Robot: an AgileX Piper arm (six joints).
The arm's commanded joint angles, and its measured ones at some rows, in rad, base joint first. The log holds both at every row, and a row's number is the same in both.
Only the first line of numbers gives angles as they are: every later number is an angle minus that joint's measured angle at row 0.
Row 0, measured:
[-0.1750 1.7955 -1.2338 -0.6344 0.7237 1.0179]
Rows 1 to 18, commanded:
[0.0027 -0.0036 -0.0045 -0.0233 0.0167 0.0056]
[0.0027 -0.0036 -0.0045 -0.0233 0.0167 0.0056]
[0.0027 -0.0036 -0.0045 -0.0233 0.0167 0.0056]
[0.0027 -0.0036 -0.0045 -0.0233 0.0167 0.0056]
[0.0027 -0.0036 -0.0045 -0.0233 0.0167 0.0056]
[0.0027 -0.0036 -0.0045 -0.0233 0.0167 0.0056]
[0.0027 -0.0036 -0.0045 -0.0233 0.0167 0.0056]
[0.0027 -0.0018 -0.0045 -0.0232 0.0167 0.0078]
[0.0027 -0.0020 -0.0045 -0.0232 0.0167 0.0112]
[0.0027 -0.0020 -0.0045 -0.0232 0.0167 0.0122]
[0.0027 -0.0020 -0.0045 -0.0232 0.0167 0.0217]
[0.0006 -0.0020 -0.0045 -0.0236 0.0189 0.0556]
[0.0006 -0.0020 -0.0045 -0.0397 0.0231 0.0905]
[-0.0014 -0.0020 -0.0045 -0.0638 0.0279 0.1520]
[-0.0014 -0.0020 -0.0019 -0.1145 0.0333 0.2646]
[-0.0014 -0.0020 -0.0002 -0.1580 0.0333 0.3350]
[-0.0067 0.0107 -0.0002 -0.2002 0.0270 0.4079]
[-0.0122 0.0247 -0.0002 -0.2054 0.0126 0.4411]
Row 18, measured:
[0.0000 0.0023 0.0000 -0.1082 0.0095 0.2697]
